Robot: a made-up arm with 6 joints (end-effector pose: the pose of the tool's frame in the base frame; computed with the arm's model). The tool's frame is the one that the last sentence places.
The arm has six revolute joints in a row. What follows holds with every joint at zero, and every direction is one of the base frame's. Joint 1 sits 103.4 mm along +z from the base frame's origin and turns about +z. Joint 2 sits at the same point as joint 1 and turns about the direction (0.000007, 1, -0.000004). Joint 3 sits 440.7 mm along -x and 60.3 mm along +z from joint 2 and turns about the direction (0.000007, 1, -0.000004). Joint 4 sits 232.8 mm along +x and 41.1 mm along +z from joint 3 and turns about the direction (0.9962, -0.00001, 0.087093). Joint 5 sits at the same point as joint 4 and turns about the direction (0.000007, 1, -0.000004). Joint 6 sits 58.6 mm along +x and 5.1 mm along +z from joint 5 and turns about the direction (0.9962, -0.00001, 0.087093). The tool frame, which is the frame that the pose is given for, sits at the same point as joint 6; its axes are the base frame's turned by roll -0.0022, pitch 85.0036 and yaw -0.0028 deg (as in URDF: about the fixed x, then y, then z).
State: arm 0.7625 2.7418 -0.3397 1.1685 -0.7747 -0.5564
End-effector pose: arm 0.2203 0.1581 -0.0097 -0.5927 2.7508 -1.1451
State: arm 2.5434 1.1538 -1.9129 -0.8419 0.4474 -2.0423
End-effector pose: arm -0.0431 0.0523 0.7493 -0.7226 -0.7956 -0.4307
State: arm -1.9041 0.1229 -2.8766 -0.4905 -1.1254 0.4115
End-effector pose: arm 0.2524 0.6525 0.2301 -2.4319 -1.1225 -1.2386
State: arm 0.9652 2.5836 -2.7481 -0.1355 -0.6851 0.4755
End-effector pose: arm 0.3737 0.5485 0.4113 -0.2872 0.6324 1.3134
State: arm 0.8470 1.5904 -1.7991 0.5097 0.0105 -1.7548
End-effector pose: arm 0.2280 0.2584 0.6479 -1.1199 0.6432 -0.3383
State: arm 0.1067 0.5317 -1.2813 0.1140 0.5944 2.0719
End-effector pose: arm -0.1495 -0.0122 0.5818 1.3557 0.8916 1.9064
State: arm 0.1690 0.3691 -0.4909 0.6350 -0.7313 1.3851
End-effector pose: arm -0.1212 -0.0443 0.4277 0.9295 0.2082 1.7745
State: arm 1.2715 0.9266 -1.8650 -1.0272 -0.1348 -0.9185
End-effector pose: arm -0.0316 -0.0795 0.7560 -0.4783 -0.1322 -0.6293
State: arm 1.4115 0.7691 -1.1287 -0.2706 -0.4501 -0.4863
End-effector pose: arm -0.0122 -0.0326 0.6187 -0.6710 0.2360 0.6923
